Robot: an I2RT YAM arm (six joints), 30 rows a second.
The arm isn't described. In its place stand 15 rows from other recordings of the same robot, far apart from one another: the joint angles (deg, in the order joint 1, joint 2, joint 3, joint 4, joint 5, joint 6), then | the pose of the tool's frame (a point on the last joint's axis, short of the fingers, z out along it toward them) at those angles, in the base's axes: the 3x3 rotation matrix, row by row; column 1 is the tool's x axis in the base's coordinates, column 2 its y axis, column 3 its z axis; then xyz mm.
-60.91 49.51 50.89 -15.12 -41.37 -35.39 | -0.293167, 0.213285, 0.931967; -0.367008, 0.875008, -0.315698; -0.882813, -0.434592, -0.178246; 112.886, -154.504, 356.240
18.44 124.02 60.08 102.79 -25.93 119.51 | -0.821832, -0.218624, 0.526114; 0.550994, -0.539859, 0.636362; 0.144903, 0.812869, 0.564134; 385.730, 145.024, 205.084
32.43 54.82 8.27 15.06 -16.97 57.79 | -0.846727, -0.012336, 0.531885; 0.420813, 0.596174, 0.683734; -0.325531, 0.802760, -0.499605; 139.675, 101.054, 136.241
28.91 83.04 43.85 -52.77 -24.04 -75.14 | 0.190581, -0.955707, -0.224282; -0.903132, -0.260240, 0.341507; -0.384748, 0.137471, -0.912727; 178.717, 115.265, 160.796
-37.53 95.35 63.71 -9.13 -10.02 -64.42 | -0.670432, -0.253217, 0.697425; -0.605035, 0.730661, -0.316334; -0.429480, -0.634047, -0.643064; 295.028, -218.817, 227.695
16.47 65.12 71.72 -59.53 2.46 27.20 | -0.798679, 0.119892, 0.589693; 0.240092, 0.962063, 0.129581; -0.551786, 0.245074, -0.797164; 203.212, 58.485, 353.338
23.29 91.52 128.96 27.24 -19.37 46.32 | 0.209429, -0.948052, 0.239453; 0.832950, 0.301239, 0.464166; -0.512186, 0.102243, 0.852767; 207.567, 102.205, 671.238
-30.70 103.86 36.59 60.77 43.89 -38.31 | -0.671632, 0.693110, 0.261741; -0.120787, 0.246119, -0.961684; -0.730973, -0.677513, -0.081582; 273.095, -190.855, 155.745
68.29 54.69 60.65 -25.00 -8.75 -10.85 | 0.064346, -0.976798, 0.204269; -0.341342, 0.170803, 0.924290; -0.937734, -0.129200, -0.322431; 71.933, 195.309, 378.431
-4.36 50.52 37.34 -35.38 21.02 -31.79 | -0.797431, -0.132260, 0.588737; -0.432379, 0.805809, -0.404622; -0.420894, -0.577216, -0.699764; 173.863, -26.062, 239.441
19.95 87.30 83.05 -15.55 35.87 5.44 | -0.294059, 0.270830, 0.916613; -0.025010, 0.956505, -0.290641; -0.955460, -0.108390, -0.274496; 339.031, 100.871, 384.048
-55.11 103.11 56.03 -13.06 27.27 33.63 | 0.063015, 0.990443, -0.122689; 0.770251, -0.126436, -0.625082; -0.634620, -0.055112, -0.770857; 182.964, -290.887, 140.447
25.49 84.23 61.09 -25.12 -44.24 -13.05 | -0.491859, -0.860871, 0.130290; -0.413713, 0.362752, 0.835016; -0.766105, 0.356807, -0.534576; 267.846, 155.214, 260.809
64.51 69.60 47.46 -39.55 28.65 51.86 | -0.780053, -0.130792, 0.611891; -0.032333, 0.985029, 0.169331; -0.624878, 0.112303, -0.772603; 113.284, 197.950, 231.533
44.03 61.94 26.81 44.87 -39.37 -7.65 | 0.251916, -0.961824, 0.106925; 0.100391, 0.135866, 0.985628; -0.962528, -0.237561, 0.130785; 150.223, 176.630, 271.735
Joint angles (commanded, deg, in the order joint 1, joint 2, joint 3, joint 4, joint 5, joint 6), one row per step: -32.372 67.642 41.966 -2.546 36.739 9.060; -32.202 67.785 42.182 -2.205 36.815 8.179; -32.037 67.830 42.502 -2.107 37.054 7.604; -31.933 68.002 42.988 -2.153 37.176 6.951; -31.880 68.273 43.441 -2.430 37.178 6.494; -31.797 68.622 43.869 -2.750 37.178 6.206; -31.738 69.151 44.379 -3.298 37.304 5.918; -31.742 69.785 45.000 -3.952 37.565 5.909; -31.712 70.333 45.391 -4.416 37.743 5.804; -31.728 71.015 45.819 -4.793 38.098 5.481; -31.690 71.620 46.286 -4.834 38.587 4.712; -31.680 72.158 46.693 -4.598 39.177 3.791; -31.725 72.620 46.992 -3.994 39.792 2.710; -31.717 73.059 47.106 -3.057 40.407 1.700; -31.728 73.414 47.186 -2.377 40.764 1.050; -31.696 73.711 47.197 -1.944 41.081 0.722; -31.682 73.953 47.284 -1.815 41.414 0.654
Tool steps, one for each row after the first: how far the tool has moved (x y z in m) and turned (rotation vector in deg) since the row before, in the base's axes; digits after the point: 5 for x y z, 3 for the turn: 0.00129 0.00005 0.00123 -0.496 0.448 0.434; 0.00095 0.00014 0.00190 -0.453 0.252 0.166; 0.00126 -0.00030 0.00210 -0.373 0.382 0.234; 0.00119 -0.00046 0.00110 -0.079 0.487 0.218; 0.00139 -0.00041 0.00055 0.046 0.460 0.189; 0.00161 -0.00075 -0.00008 0.168 0.768 0.054; 0.00168 -0.00121 -0.00003 0.243 0.641 -0.230; 0.00144 -0.00083 -0.00075 0.225 0.666 -0.085; 0.00163 -0.00130 -0.00097 0.098 0.914 -0.198; 0.00185 -0.00121 0.00012 -0.308 0.961 -0.083; 0.00169 -0.00133 0.00048 -0.531 0.884 -0.141; 0.00147 -0.00151 0.00074 -0.747 0.751 -0.163; 0.00153 -0.00124 0.00026 -0.809 0.545 -0.150; 0.00118 -0.00099 -0.00002 -0.505 0.333 -0.086; 0.00091 -0.00055 -0.00055 -0.278 0.252 -0.128; 0.00062 -0.00049 -0.00033 -0.136 0.167 -0.254
